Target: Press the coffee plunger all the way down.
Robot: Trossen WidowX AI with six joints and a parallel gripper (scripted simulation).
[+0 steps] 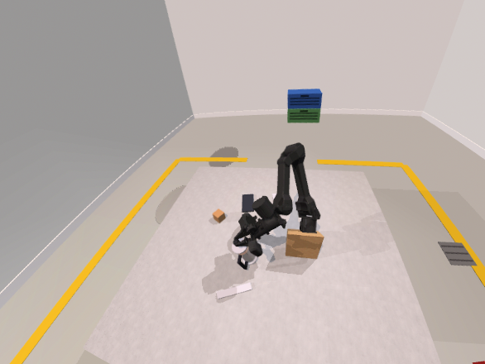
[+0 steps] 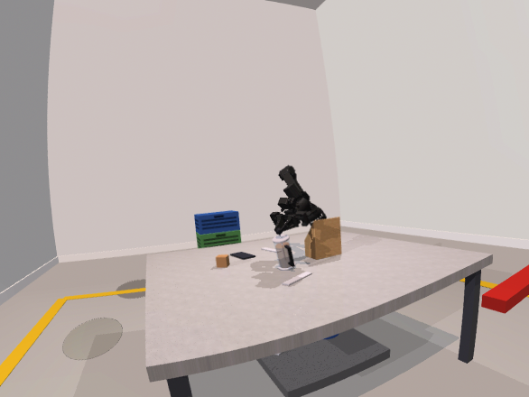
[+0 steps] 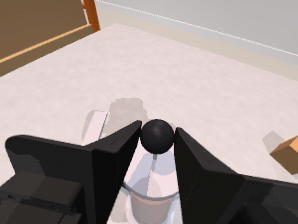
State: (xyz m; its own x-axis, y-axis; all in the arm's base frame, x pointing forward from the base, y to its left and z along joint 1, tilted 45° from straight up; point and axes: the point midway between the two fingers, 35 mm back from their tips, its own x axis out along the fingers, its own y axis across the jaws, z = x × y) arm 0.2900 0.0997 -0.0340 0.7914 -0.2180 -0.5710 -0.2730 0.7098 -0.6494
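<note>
Now: the coffee press 30 mm behind my gripper tip and 80 mm below it. Round my gripper tip: orange cube 160 mm ahead, 260 mm to the right, 150 mm below.
</note>
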